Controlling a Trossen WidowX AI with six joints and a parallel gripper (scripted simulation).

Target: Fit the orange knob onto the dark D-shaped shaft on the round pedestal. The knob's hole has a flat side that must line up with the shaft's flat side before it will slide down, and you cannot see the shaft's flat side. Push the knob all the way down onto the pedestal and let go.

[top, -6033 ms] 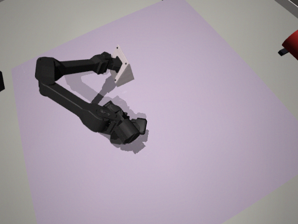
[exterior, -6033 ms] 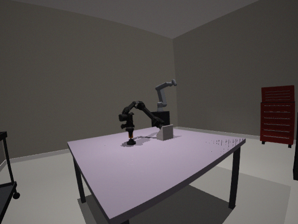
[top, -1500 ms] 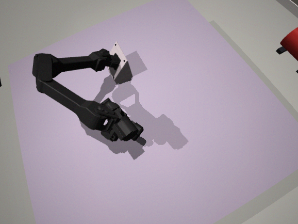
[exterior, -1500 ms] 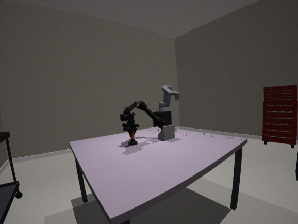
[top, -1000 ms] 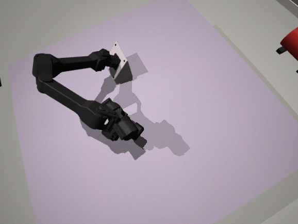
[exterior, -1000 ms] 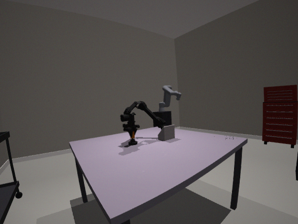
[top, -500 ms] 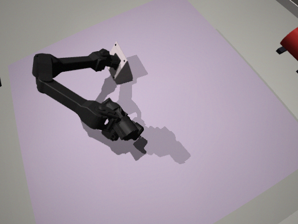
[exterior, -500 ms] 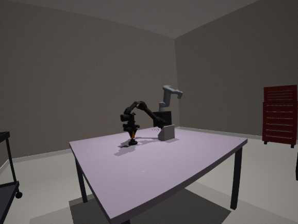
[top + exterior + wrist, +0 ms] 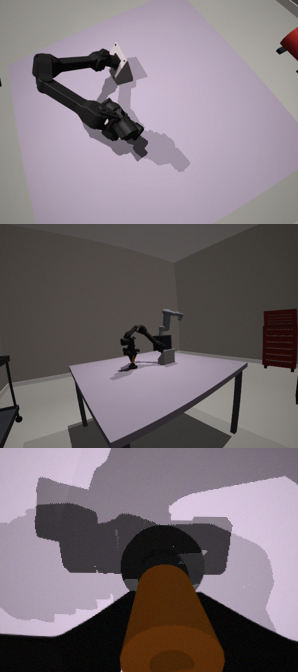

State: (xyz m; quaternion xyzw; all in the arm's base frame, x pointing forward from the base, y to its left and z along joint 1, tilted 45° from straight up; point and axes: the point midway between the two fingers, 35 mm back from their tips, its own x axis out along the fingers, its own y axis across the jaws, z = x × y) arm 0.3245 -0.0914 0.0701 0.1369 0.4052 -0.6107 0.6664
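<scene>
The orange knob is 2 cm above my gripper tip. The rest, counted from my gripper tip: dark pedestal: 4 cm below.
</scene>
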